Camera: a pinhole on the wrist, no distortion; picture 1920 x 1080 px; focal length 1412.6 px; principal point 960.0 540.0 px. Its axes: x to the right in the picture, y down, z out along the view. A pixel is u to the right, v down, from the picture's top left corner.
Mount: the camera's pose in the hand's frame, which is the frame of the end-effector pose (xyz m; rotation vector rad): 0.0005 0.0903 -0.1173 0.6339 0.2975 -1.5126
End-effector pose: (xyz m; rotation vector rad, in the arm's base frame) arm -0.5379 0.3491 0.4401 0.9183 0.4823 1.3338
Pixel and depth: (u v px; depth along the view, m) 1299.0 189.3 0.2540
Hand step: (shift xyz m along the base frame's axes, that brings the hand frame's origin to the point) 0.0679 -0.1128 -0.0748
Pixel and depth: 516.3 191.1 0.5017
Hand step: 0.2491 -0.3206 0.1171
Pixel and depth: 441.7 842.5 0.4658
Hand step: 0.3040 -0.1123 0.1886
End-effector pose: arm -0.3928 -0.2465 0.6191 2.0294 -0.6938 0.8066
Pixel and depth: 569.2 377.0 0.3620
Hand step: 0.0059 -0.1525 -0.2020
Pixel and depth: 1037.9 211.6 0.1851
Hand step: -0.0319 0.0086 -0.0752
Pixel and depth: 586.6 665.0 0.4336
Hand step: 0.0933 -0.2163 -0.2082
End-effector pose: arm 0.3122 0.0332 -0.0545 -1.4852 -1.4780 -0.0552
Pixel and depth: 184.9 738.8 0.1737
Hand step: 0.0039 0.0573 -0.0925
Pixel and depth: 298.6 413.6 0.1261
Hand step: 0.0353 -0.0020 -0.0736
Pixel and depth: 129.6 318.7 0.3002
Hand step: -0.0977 0.0697 -0.2237
